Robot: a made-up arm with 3 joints. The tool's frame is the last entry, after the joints.
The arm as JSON. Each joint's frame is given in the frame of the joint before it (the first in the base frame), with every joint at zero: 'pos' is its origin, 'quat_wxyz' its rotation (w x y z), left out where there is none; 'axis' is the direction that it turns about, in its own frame. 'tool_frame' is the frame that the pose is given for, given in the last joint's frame.
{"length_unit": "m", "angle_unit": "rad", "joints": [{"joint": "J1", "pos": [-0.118, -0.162, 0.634], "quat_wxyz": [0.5, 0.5, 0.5, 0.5], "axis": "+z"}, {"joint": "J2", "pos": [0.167, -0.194, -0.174], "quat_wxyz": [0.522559, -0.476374, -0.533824, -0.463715], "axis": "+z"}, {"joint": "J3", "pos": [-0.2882, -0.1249, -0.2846], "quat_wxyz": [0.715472, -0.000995, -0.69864, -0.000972], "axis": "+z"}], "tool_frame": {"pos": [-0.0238, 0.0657, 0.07], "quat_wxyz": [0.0, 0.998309, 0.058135, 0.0]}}
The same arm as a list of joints. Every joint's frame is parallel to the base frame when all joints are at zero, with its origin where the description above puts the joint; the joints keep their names.
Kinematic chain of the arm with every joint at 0, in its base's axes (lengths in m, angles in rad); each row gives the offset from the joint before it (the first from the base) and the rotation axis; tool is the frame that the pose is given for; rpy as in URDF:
J1: xyz -0.118 -0.162 0.634 axis +x
J2: xyz -0.174 0.167 -0.194 axis -0.023799 -0.116095 0.992953
J3: xyz -0.281 -0.091 -0.304 axis -x
tool: xyz -0.07 0.068 -0.016 rpy -3.1416 -1.5708 0

